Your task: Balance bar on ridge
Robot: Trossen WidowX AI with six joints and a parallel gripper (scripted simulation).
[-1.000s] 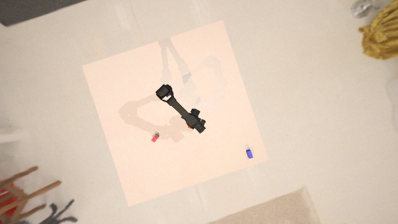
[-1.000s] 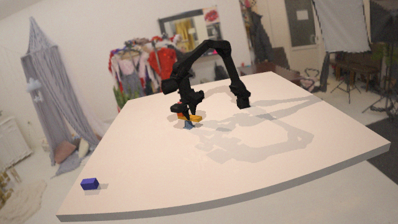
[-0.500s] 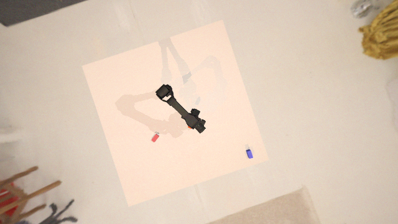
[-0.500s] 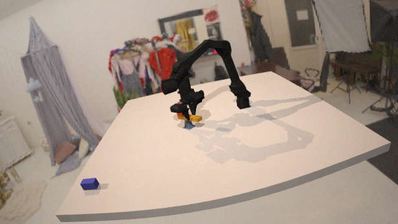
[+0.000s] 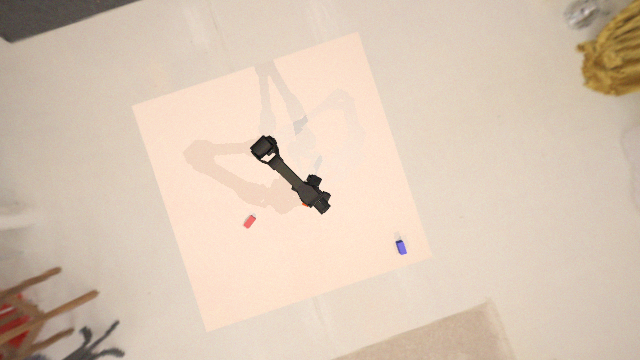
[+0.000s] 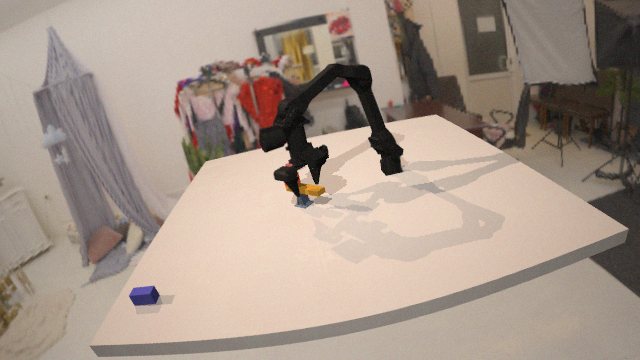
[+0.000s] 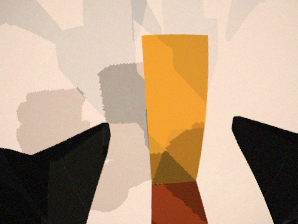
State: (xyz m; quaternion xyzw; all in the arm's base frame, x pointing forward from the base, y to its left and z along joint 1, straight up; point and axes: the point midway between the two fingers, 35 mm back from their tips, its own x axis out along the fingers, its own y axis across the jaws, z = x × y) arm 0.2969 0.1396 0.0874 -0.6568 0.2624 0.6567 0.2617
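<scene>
My gripper tip is now 30 mm short of the bar, 20 mm to the left of it and 20 mm below it. Also, from my gripper tip: red block (380 mm to the right, 60 mm ahead, 40 mm below); then blue block (440 mm ahead, 360 mm to the left, 40 mm below).
</scene>
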